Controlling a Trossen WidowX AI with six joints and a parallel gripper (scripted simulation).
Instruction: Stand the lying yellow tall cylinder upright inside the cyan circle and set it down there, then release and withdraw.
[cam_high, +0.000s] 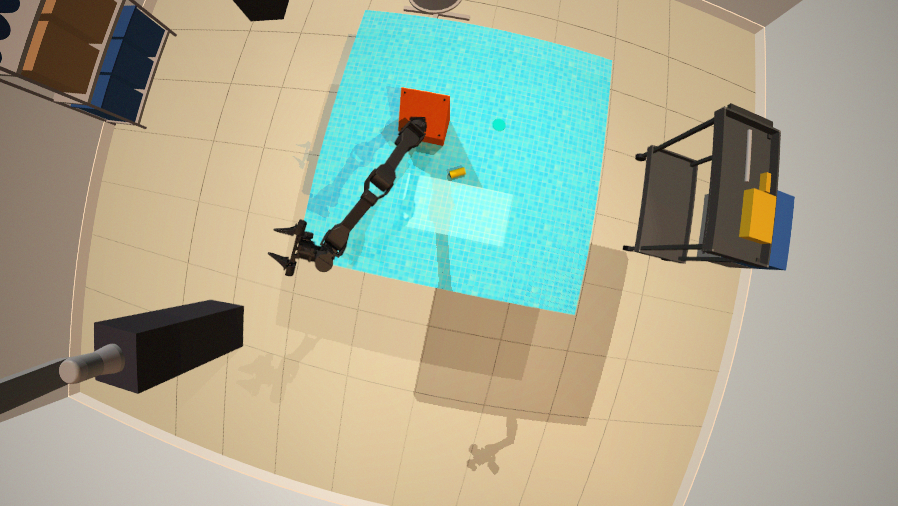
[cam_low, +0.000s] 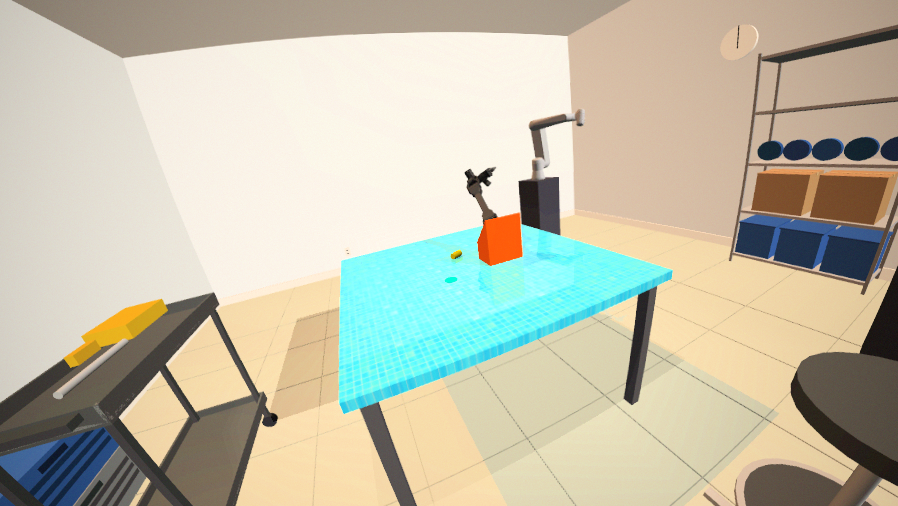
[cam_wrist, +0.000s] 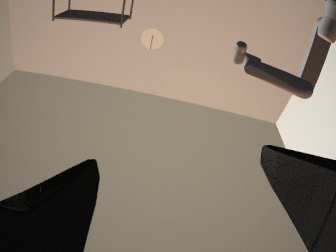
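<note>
Now: the yellow cylinder 580 mm ahead of my gripper tip, 410 mm below it and 370 mm to the left of it. From my gripper tip the other things lie so: cyan circle: 750 mm ahead, 630 mm to the left, 420 mm below.
</note>
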